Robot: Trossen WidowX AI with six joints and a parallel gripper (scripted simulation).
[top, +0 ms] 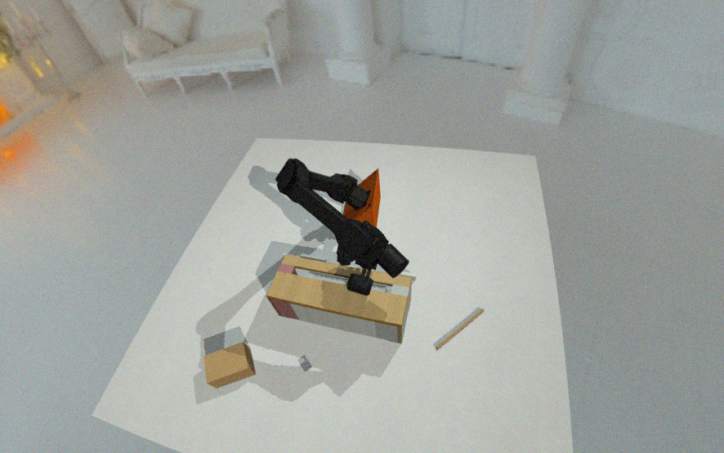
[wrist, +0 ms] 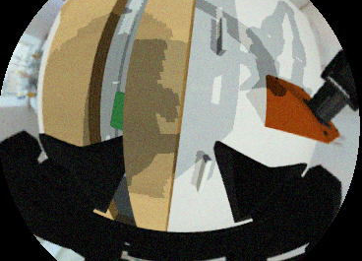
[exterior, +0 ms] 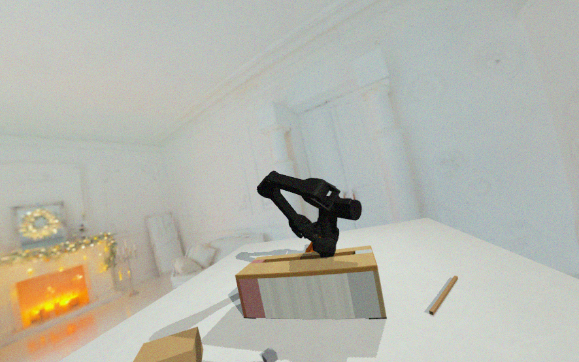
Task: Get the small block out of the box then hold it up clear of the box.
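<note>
My gripper tip is 50 mm short of the green block and 20 mm to the left of it. The rest, counted from my gripper tip: tan box 350 mm ahead, 290 mm to the right, 60 mm below; grey cube 280 mm ahead, 90 mm to the right, 80 mm below; wooden stick 300 mm to the left, 80 mm below, 50 mm ahead.
</note>
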